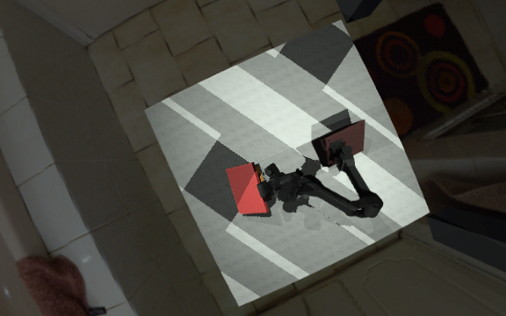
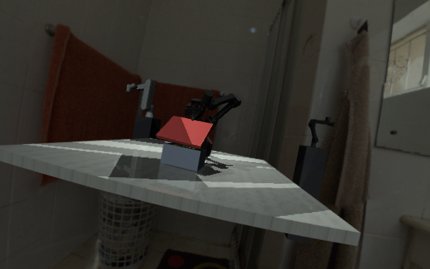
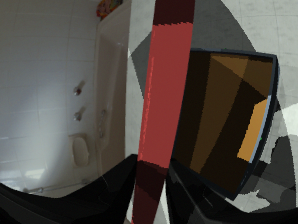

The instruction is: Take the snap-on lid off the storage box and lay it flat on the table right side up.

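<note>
Right now the red lid is 6 cm ahead of my gripper tip, 1 cm to the right of it and 5 cm below it. The rest, counted from my gripper tip: grey-blue storage box 3 cm ahead, 19 cm below.
</note>
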